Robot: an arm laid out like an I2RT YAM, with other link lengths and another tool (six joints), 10 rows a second.
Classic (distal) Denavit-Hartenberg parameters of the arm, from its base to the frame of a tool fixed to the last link. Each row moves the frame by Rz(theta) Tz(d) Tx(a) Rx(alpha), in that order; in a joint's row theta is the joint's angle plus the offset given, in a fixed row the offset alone. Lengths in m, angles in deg.
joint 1: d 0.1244  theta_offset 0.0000  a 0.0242  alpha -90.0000
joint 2: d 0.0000  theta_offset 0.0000  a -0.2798  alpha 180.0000
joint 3: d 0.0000  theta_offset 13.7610  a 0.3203  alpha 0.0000
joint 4: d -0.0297  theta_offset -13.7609  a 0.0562  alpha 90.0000
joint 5: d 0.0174  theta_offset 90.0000  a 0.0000  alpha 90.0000
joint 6: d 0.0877  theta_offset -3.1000  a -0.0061  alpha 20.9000
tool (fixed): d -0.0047  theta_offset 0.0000  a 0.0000  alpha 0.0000
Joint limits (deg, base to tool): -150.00..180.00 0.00..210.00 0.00..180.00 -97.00..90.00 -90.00..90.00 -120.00..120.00
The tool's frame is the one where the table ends.
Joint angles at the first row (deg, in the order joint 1, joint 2, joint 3, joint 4, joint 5, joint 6):
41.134, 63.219, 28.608, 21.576, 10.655, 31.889
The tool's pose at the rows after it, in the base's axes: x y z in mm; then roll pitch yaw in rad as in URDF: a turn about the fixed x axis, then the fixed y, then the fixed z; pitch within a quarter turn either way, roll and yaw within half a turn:
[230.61, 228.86, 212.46, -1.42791, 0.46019, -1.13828]
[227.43, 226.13, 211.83, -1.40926, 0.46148, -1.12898]
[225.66, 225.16, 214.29, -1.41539, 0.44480, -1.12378]
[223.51, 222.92, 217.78, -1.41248, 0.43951, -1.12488]
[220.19, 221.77, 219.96, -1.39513, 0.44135, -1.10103]
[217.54, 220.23, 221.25, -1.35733, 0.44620, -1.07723]
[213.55, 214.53, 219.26, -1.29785, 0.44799, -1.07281]
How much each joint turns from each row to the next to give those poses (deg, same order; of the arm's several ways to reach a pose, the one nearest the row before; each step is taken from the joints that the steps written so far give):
-0.002, -1.391, -1.601, 1.679, -0.237, 0.267
0.001, -1.126, -1.172, 1.024, -0.018, -0.204
-0.001, -0.907, 0.181, -1.486, -0.289, -0.920
0.000, -1.295, -0.065, -1.112, 0.195, -0.306
0.000, -1.243, -0.631, 0.336, -0.904, -0.302
-0.001, -1.014, -1.146, 2.139, -0.399, -0.255
0.046, -1.650, -2.551, 3.995, 1.322, -0.441

